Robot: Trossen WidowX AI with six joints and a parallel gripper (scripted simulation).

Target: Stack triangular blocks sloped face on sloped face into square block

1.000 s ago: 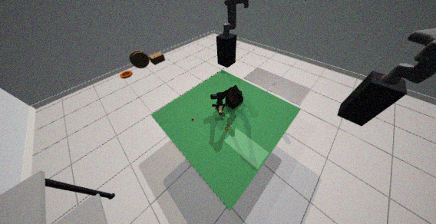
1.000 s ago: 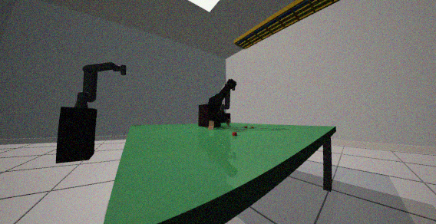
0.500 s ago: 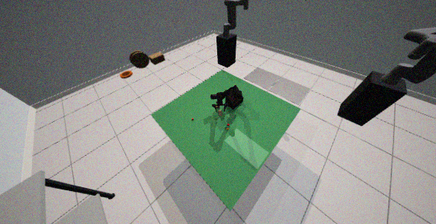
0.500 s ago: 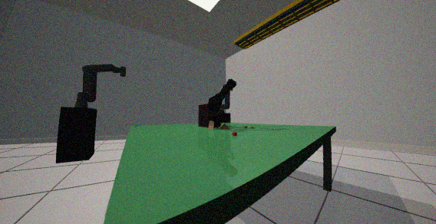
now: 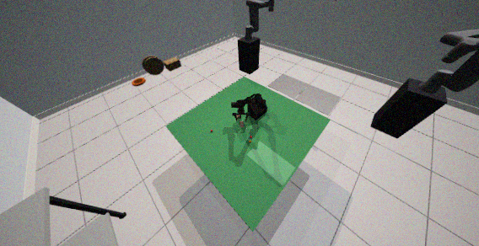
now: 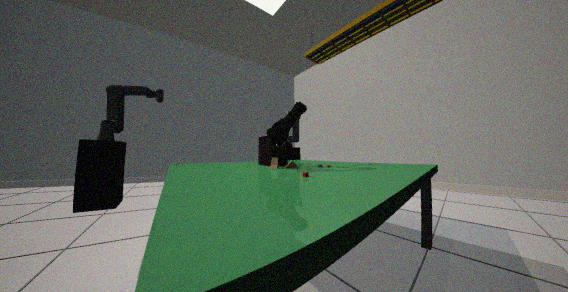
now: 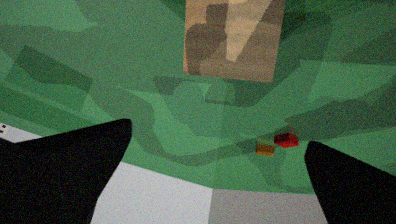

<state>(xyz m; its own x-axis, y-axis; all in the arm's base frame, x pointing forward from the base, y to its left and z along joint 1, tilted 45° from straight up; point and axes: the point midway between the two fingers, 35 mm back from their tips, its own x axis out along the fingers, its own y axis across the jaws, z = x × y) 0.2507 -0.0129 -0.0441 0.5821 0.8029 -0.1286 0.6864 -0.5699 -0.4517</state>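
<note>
The tan triangular block lies 2 cm behind my gripper tip, 2 cm to the right of it and 4 cm below it. From my gripper tip the other things lie so: red cube: 26 cm ahead, 20 cm to the right, 6 cm below.
</note>
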